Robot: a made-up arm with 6 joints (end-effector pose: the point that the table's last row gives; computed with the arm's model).
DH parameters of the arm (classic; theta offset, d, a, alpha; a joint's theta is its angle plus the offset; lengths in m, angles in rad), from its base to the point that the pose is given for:
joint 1: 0 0.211 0 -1.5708
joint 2: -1.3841 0 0.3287 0
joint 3: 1.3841 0 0.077 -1.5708
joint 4: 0 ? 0 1.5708
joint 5: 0 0 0.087 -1.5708
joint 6: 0 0.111 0 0
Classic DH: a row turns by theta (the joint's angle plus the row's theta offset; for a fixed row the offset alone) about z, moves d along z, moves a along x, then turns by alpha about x.
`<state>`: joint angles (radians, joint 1 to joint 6).
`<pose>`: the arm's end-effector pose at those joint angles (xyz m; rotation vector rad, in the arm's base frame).
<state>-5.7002 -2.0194 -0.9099 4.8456 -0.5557 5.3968</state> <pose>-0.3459 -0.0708 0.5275 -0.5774 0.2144 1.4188</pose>
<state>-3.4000 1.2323 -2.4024 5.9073 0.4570 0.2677</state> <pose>-0.7834 0.1960 0.1693 -0.3000 -2.3965 -0.3487</pose>
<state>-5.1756 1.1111 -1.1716 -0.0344 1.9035 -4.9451</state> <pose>0.1309 0.2519 -0.0910 1.3130 -0.1310 -0.5633</pose>
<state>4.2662 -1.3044 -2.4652 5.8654 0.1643 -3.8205</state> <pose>0.3189 0.6030 0.6502 -0.2372 -0.6993 -3.0045</pose>
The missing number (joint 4, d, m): 0.342
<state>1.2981 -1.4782 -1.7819 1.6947 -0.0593 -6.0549</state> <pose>-0.0276 -0.4428 0.7384 0.1239 0.0218 0.0829</pose>
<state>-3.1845 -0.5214 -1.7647 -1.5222 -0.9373 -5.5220</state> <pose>-0.0978 -0.1367 0.8062 1.0769 -0.3896 -0.3161</pose>
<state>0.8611 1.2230 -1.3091 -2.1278 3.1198 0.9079</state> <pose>0.3627 0.3058 0.0424 0.0523 -0.0588 0.7556</pose>
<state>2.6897 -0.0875 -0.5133 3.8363 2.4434 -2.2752</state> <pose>-0.2856 0.2368 0.3834 -0.3848 0.1813 -0.1453</pose>
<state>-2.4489 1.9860 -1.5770 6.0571 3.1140 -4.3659</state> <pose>-0.1424 -0.0919 -0.1850 -0.3684 -0.4025 2.7875</pose>
